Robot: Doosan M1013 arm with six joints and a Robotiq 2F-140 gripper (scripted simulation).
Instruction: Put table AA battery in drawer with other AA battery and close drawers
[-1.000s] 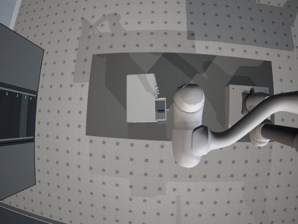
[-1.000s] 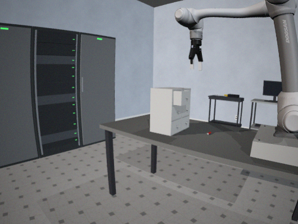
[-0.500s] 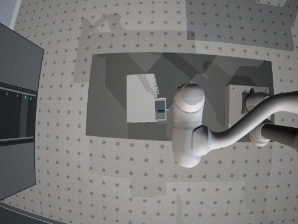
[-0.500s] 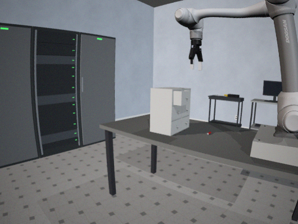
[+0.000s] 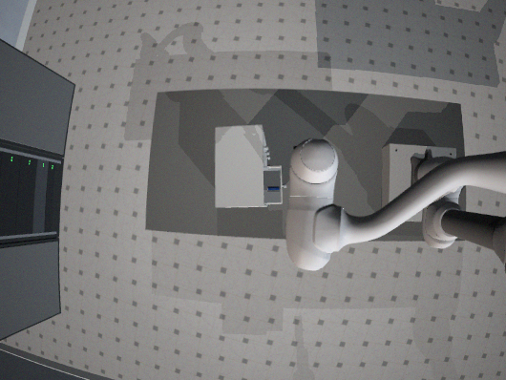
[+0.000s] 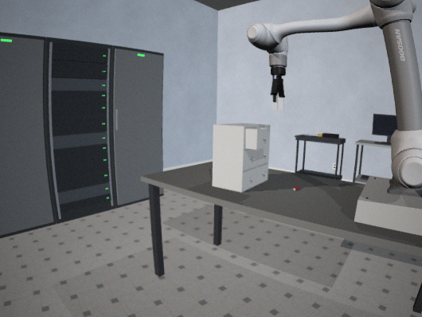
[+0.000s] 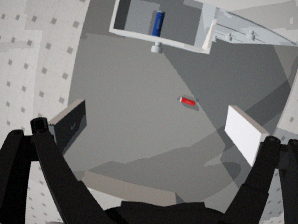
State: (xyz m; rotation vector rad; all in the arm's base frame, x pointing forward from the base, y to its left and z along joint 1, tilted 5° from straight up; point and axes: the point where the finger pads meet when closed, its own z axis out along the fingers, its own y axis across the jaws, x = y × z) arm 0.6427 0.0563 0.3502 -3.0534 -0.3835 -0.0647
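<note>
Now: the red AA battery 430 mm below my hand, 130 mm to the right of it and 70 mm behind it. Also, from my hand: small blue thing (200 mm below, 100 mm ahead, 30 mm to the left).
</note>
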